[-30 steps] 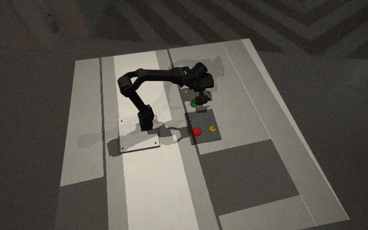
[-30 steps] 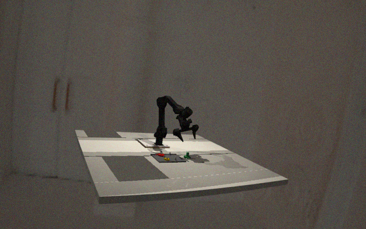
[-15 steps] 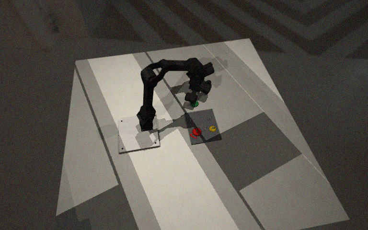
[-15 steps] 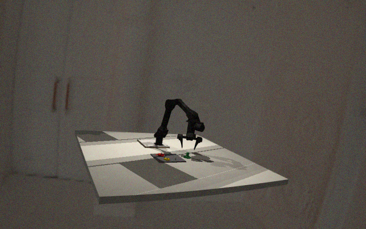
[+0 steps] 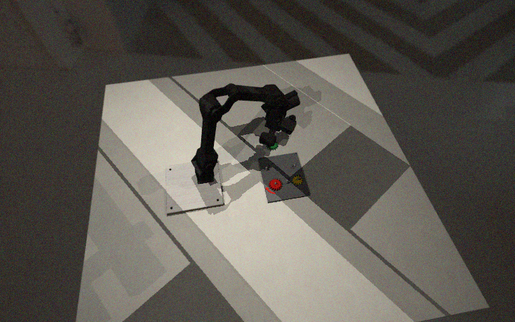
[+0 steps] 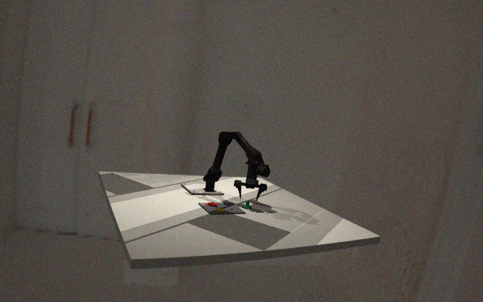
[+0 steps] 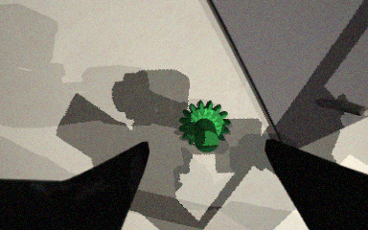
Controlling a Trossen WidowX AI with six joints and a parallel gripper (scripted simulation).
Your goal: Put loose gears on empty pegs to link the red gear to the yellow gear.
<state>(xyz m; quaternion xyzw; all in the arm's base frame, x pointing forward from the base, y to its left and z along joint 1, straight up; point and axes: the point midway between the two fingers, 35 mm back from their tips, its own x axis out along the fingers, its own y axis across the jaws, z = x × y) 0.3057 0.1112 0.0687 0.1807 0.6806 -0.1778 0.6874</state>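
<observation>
My gripper tip is now 30 mm above the green gear. The rest, counted from my gripper tip: red gear (200 mm to the right, 30 mm below, 30 mm behind); yellow gear (200 mm to the right, 60 mm ahead, 30 mm below); red arrow (220 mm to the right, 60 mm behind, 40 mm below).
</observation>
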